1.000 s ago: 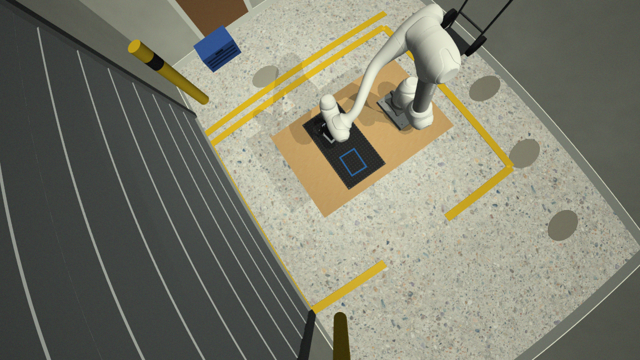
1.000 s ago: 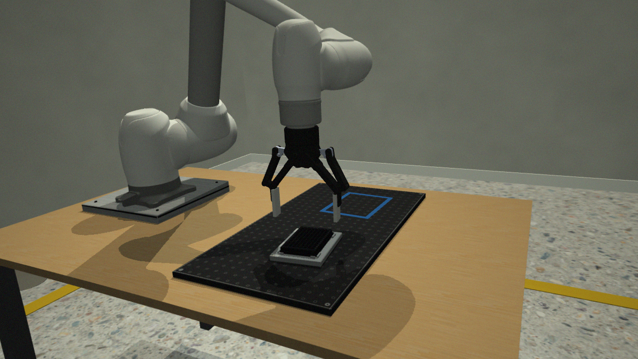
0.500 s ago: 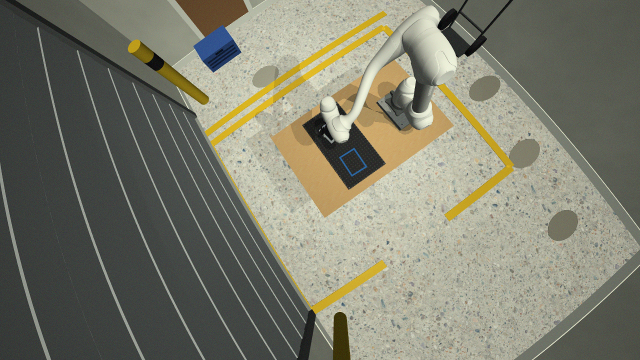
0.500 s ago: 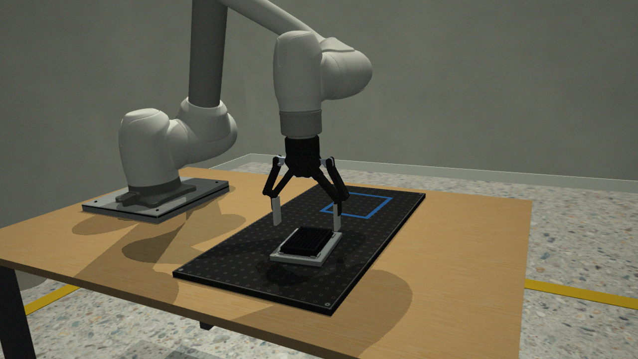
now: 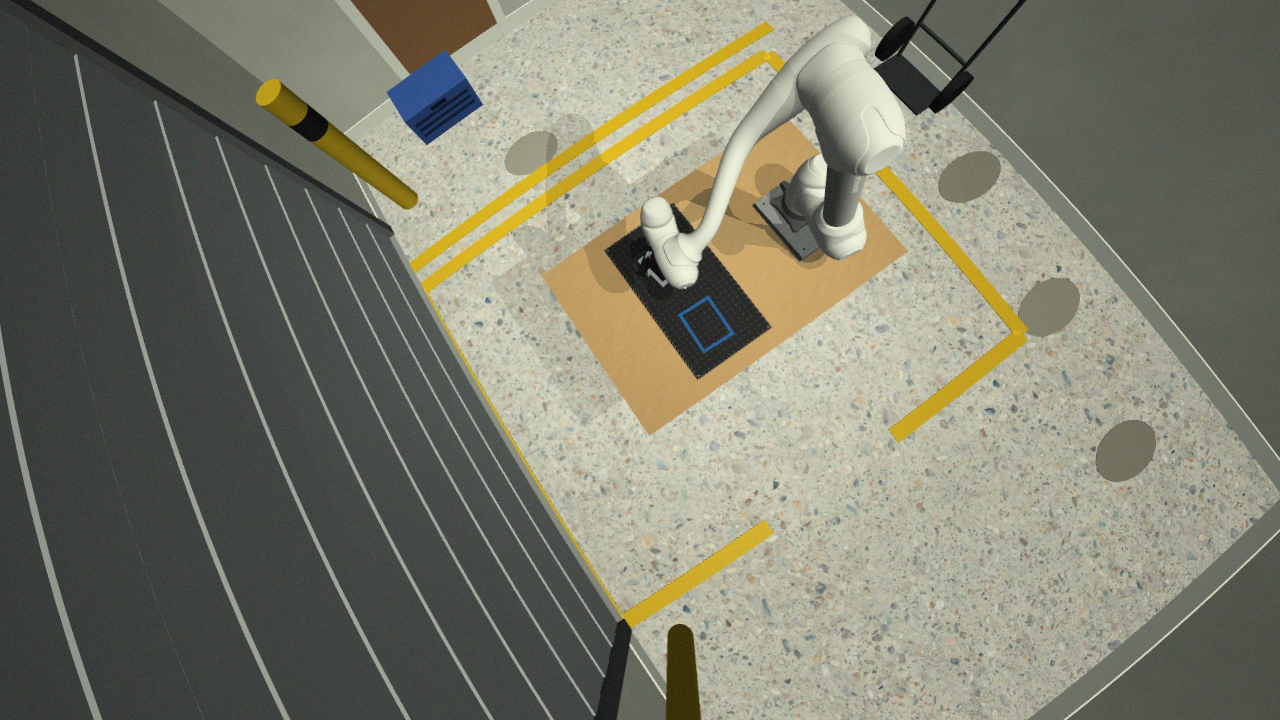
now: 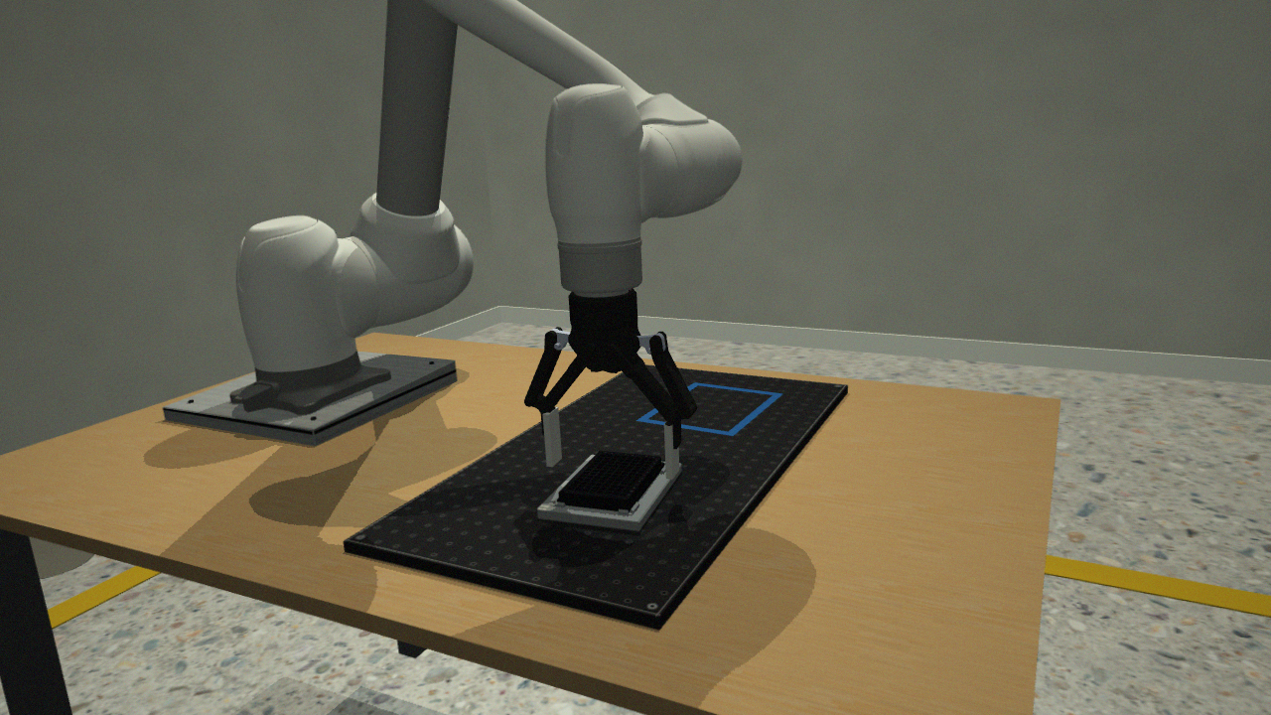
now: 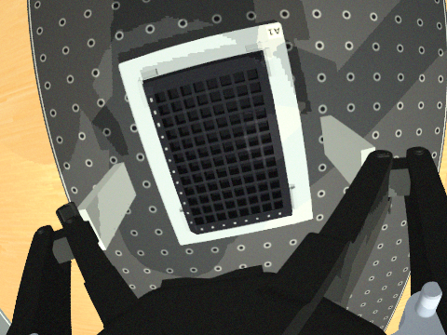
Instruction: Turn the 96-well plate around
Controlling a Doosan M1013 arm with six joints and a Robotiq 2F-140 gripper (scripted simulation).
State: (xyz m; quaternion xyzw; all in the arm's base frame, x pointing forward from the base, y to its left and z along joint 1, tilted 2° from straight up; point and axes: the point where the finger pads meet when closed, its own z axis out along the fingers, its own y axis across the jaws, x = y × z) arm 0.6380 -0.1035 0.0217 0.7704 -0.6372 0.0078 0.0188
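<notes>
Now: the black 96-well plate 2 cm below my hand. The rest, counted from my hand: A1 mark (4 cm behind, 8 cm to the right, 3 cm below); then grey plate nest N1 (4 cm below).
</notes>
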